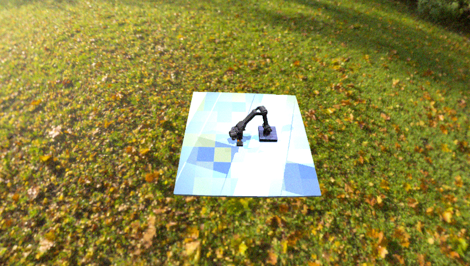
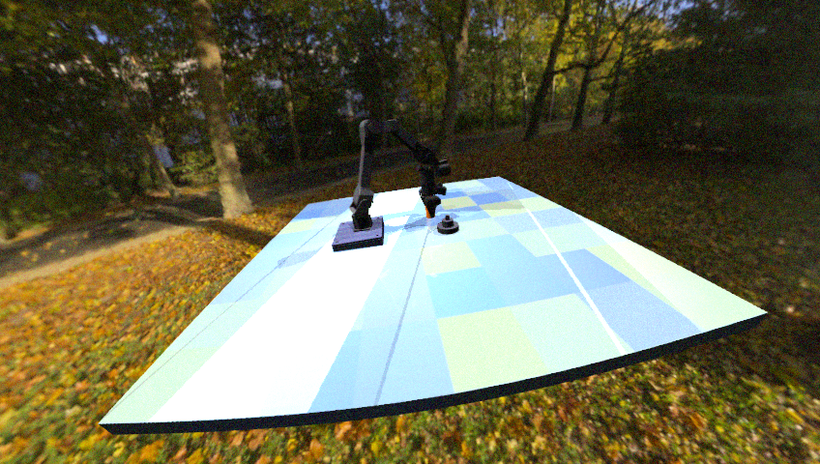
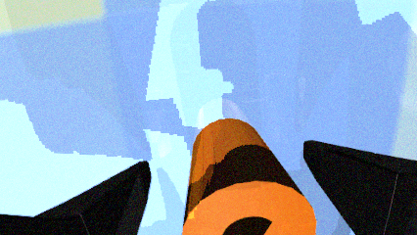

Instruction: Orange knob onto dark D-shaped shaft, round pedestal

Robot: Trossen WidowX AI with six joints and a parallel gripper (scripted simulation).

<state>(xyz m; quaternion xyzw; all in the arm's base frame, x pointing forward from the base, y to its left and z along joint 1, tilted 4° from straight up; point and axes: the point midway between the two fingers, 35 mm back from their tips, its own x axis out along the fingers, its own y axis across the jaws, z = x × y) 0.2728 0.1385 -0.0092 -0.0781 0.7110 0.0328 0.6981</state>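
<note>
The orange knob lies 2 cm above my gripper tip. The rest, counted from my gripper tip: round pedestal: 6 cm ahead, 15 cm to the right, 2 cm above.
</note>
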